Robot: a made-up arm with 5 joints.
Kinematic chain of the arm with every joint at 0, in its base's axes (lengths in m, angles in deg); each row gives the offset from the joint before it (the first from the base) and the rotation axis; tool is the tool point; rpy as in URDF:
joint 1: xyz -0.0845 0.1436 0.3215 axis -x
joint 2: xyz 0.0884 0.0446 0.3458 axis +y
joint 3: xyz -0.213 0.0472 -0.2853 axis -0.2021 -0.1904 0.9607
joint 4: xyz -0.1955 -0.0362 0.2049 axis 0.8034 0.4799 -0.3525
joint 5: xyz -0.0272 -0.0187 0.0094 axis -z
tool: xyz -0.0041 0.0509 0.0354 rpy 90 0 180
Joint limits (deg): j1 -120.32..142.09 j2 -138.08..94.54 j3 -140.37..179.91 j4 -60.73..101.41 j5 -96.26..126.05
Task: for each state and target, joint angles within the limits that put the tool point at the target. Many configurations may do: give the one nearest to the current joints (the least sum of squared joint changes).
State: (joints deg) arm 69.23 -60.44 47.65 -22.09 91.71
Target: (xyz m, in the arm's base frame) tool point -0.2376 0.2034 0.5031
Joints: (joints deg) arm 42.39 -29.24 77.33 -13.65 106.65
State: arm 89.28 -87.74 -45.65 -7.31 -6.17
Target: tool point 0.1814 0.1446 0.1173
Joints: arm 93.54 -116.75 -43.03 -15.30 -10.32
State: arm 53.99 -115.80 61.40 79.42 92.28
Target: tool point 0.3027 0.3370 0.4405
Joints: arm 79.63 -138.08 49.73 84.18 92.67
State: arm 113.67 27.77 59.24 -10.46 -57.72
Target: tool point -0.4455 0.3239 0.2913
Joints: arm 109.31 -12.18 25.24 -20.89 -55.42
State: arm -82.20 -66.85 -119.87 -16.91 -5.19
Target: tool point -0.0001 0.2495 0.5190
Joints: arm -45.30 -93.11 -71.56 -4.73 1.72
